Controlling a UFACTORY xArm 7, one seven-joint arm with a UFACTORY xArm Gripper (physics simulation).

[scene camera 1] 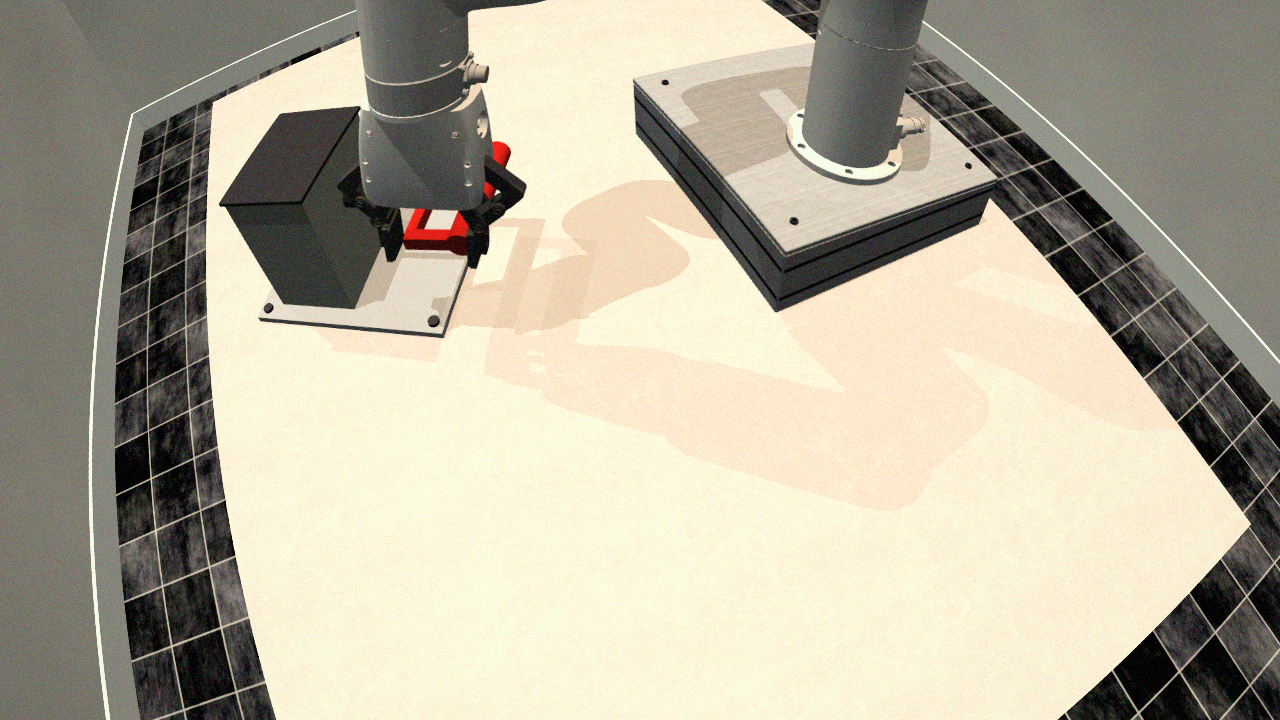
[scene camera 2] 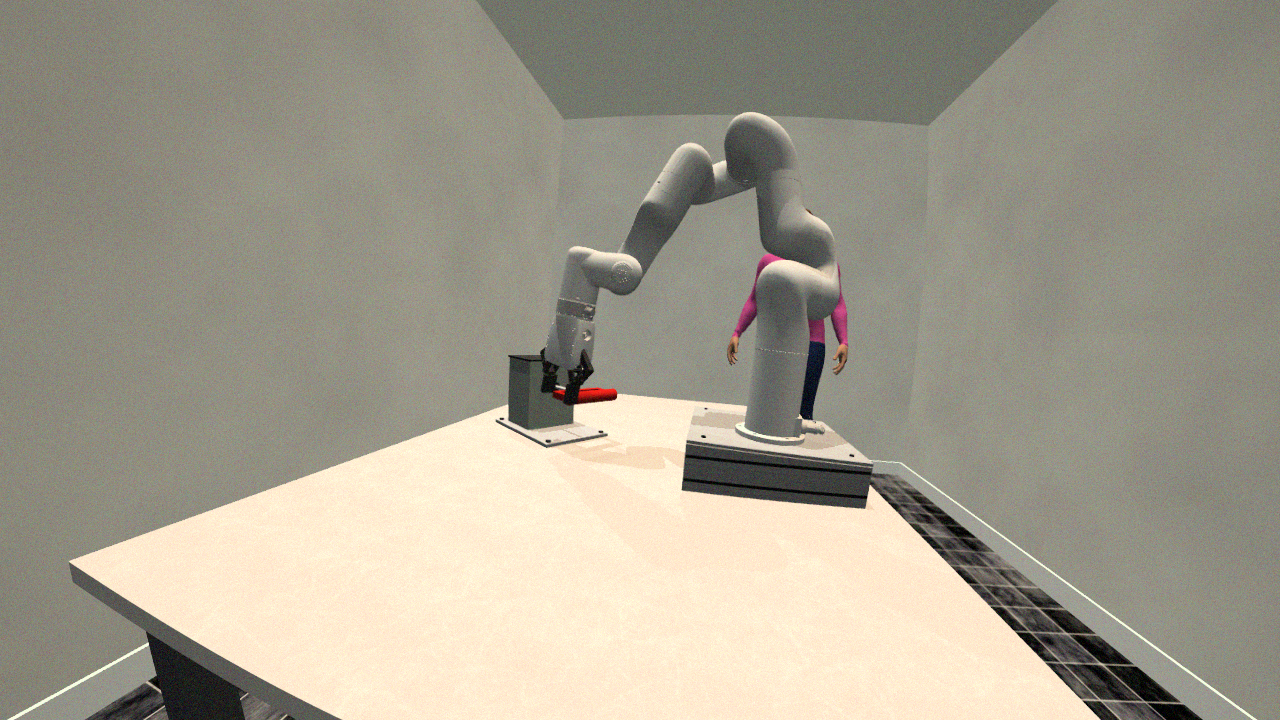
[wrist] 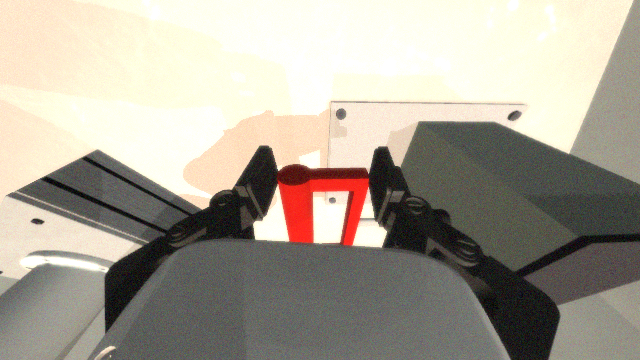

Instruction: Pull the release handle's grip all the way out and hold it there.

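The release handle's grip is a red frame with a thick round bar [scene camera 1: 502,154] [scene camera 2: 597,394] [wrist: 297,210]. It stands out beside a dark grey box [scene camera 1: 295,241] [scene camera 2: 528,394] [wrist: 465,190], level and above the box's white base plate [scene camera 1: 407,304] [scene camera 2: 572,436] [wrist: 370,125]. My gripper [scene camera 1: 434,246] [scene camera 2: 560,394] [wrist: 322,162] points down and is shut on the red grip, one finger against the round bar, the other against the frame's box side. In the wrist view the gripper body hides the grip's near end. The link between grip and box is mostly hidden.
My arm's base stands on a grey block [scene camera 1: 733,161] [scene camera 2: 774,474] [wrist: 100,190] to the right of the handle unit in the scene views. All stand on a cream table [scene camera 1: 537,537] [scene camera 2: 447,555]. A person in a pink top [scene camera 2: 839,308] stands behind the arm's base.
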